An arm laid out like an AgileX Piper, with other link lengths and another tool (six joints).
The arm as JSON. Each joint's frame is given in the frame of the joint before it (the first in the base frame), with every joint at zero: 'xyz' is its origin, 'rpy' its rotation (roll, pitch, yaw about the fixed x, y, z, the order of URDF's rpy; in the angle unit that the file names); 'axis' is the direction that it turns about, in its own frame. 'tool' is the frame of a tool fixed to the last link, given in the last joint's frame.
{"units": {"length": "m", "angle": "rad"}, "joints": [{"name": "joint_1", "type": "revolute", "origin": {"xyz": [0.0, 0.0, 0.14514], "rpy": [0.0, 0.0, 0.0]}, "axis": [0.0, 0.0, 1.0]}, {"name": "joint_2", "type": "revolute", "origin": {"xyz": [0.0, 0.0, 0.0], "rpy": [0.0, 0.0, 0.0]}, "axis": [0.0, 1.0, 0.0]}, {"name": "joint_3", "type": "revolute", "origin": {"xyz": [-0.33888, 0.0, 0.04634], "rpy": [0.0, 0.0, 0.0]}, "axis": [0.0, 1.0, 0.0]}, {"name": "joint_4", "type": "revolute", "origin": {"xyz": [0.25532, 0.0, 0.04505], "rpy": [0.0, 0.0, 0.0]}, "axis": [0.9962, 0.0, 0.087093]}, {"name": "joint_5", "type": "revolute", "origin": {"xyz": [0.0, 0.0, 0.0], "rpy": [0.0, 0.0, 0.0]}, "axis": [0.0, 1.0, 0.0]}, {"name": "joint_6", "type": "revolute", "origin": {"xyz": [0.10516, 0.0, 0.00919], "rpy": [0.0, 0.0, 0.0]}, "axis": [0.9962, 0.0, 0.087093]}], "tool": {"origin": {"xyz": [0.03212, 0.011, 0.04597], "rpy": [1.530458, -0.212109, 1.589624]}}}
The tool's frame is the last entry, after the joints.
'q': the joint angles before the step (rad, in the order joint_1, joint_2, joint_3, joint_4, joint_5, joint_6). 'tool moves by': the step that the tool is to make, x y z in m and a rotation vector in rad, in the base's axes. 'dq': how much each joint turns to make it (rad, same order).
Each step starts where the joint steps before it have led.
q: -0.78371 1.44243 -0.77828 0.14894 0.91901 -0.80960
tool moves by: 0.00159 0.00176 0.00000 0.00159 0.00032 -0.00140
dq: 0.00993 0.00000 -0.00001 0.00000 0.00000 0.01145
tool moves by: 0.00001 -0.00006 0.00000 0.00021 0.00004 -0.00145
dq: 0.00000 -0.00001 0.00001 0.00001 0.00000 0.00146
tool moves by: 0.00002 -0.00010 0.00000 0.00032 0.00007 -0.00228
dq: 0.00001 0.00000 0.00000 -0.00001 0.00000 0.00231
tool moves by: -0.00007 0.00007 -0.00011 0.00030 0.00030 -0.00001
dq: 0.00000 0.00002 0.00039 0.00000 0.00001 0.00001
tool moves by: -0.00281 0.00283 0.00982 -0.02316 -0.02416 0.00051
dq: -0.00001 -0.03750 0.00005 0.00000 0.00404 -0.00001
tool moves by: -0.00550 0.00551 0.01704 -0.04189 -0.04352 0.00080
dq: 0.00001 -0.06646 -0.00003 0.00001 0.00615 0.00001
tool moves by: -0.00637 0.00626 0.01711 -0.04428 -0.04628 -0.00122
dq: 0.00003 -0.06886 0.00000 -0.00002 0.00463 0.00193
